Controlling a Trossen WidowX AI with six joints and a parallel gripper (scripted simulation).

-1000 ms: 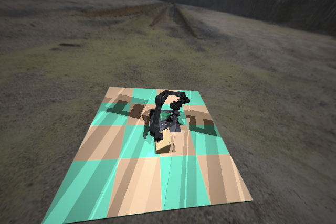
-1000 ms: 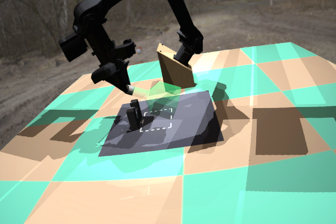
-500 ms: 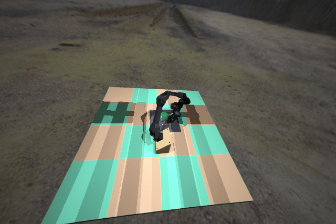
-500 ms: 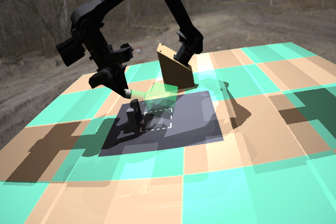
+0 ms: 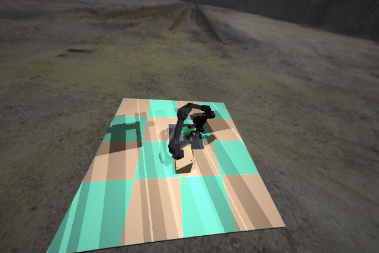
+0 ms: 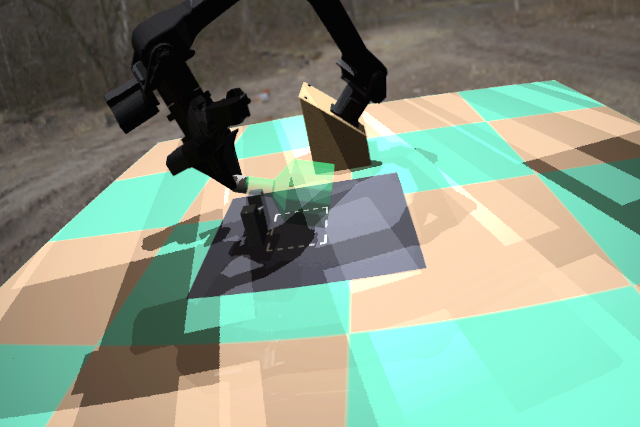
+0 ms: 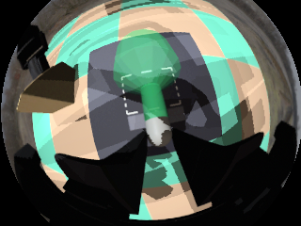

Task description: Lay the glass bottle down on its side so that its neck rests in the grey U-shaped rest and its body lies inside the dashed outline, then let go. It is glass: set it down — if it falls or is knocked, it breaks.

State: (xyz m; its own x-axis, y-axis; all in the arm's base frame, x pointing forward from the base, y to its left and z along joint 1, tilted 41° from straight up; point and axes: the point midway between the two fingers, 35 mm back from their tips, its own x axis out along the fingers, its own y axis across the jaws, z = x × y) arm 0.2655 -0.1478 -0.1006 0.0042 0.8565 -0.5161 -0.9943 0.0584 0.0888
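Now: gripper tip 50 mm to the right of the green glass bottle and 20 mm above it. From my gripper tip the other things lie so: dark mat: 90 mm to the left, 90 mm below.
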